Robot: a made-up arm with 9 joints.
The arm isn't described. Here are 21 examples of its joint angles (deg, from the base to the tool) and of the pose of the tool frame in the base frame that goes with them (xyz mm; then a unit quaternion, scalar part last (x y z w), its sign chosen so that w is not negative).
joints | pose
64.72 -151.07 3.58 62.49 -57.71 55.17 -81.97 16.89 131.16 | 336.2 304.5 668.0 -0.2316 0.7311 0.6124 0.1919
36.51 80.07 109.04 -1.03 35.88 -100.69 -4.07 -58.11 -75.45 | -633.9 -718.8 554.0 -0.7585 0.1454 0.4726 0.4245
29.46 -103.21 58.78 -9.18 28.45 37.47 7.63 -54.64 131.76 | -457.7 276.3 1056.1 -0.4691 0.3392 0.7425 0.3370
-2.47 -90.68 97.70 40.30 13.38 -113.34 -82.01 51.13 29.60 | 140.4 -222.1 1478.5 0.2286 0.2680 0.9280 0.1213
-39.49 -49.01 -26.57 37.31 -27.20 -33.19 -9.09 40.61 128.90 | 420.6 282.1 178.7 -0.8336 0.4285 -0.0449 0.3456
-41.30 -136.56 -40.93 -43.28 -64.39 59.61 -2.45 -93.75 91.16 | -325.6 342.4 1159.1 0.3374 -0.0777 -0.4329 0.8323
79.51 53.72 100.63 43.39 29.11 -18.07 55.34 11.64 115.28 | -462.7 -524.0 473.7 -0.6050 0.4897 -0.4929 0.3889
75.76 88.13 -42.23 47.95 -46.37 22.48 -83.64 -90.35 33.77 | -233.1 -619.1 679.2 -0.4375 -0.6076 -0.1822 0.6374
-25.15 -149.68 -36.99 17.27 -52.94 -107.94 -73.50 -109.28 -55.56 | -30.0 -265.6 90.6 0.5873 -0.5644 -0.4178 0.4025
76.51 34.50 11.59 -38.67 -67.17 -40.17 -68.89 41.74 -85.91 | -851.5 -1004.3 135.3 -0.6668 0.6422 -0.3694 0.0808
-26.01 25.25 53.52 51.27 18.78 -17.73 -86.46 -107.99 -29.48 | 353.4 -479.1 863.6 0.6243 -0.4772 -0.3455 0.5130
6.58 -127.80 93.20 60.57 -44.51 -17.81 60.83 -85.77 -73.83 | 191.1 -181.8 513.6 -0.2446 -0.5201 -0.4775 0.6646
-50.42 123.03 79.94 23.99 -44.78 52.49 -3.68 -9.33 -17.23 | 449.9 -1353.0 826.0 0.6398 0.2312 -0.6005 0.4204
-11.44 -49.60 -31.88 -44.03 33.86 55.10 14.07 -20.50 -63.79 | -258.3 -275.8 1303.1 0.3584 -0.1264 -0.7449 0.5483
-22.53 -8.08 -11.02 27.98 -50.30 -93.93 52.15 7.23 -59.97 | 651.9 264.8 987.5 -0.5030 -0.5434 -0.4762 0.4742
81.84 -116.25 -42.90 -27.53 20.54 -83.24 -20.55 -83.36 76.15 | 27.2 -834.8 232.4 0.8211 0.4774 0.2461 0.1931
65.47 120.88 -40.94 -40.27 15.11 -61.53 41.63 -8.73 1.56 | -812.9 -203.6 664.4 0.1514 -0.4840 -0.4993 0.7025
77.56 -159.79 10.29 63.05 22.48 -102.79 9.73 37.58 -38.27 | -717.3 -796.4 721.1 0.6946 -0.2375 -0.4975 0.4621
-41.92 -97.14 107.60 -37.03 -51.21 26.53 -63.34 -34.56 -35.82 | -597.6 -26.8 710.7 0.0747 0.0517 0.9376 0.3356
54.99 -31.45 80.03 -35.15 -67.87 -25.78 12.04 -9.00 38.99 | -880.5 727.8 960.0 0.0005 -0.4542 -0.4927 0.7423
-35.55 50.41 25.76 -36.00 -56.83 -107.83 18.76 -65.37 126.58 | 782.1 -572.9 1263.3 0.1374 0.7886 0.4991 0.3318
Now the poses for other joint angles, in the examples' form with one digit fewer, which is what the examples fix.
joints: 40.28 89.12 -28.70 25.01 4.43 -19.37 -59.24 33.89 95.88
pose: 47 -90 1200 -0.114 0.632 0.116 0.758
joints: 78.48 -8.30 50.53 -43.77 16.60 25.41 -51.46 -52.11 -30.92
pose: -1229 -88 199 -0.311 0.911 0.136 0.233
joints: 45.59 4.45 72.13 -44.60 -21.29 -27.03 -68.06 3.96 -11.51
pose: -1473 -310 1013 0.603 -0.711 -0.290 0.217
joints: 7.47 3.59 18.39 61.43 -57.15 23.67 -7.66 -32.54 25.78
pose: 309 -104 1820 0.503 0.417 -0.141 0.744
